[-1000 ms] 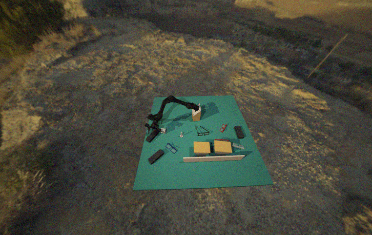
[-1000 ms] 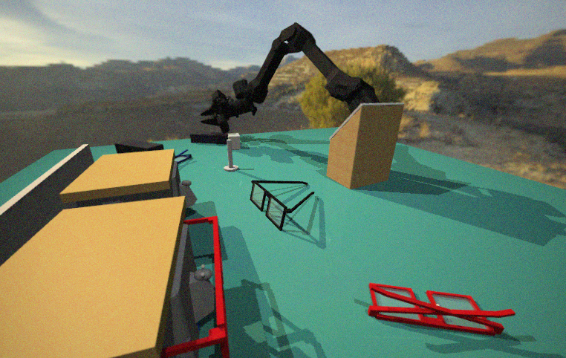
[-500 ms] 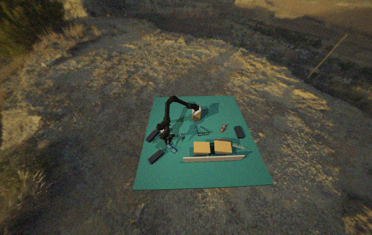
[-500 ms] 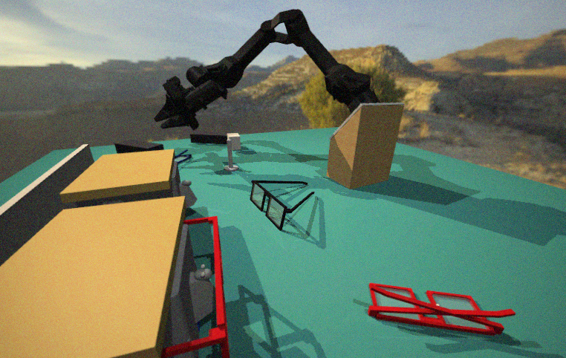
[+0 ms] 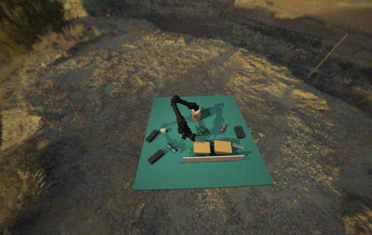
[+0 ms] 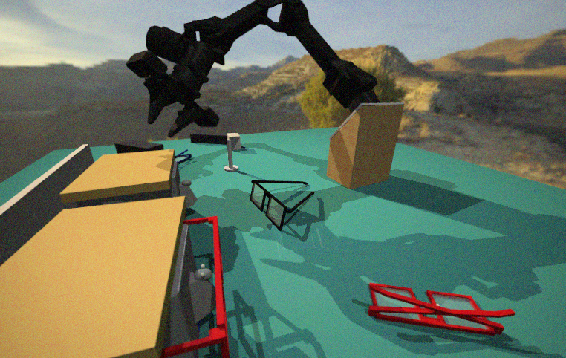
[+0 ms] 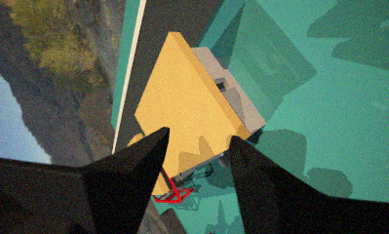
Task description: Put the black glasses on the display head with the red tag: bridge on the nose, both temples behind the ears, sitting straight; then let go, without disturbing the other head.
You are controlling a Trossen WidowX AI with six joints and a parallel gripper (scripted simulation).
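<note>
My gripper tip is 14 cm past the small white stand, 14 cm to the left of it and 12 cm above it. The rest, counted from my gripper tip: white board 13 cm ahead, 21 cm to the left, 9 cm below; then white cube 18 cm behind, 37 cm to the right, 12 cm below.
</note>
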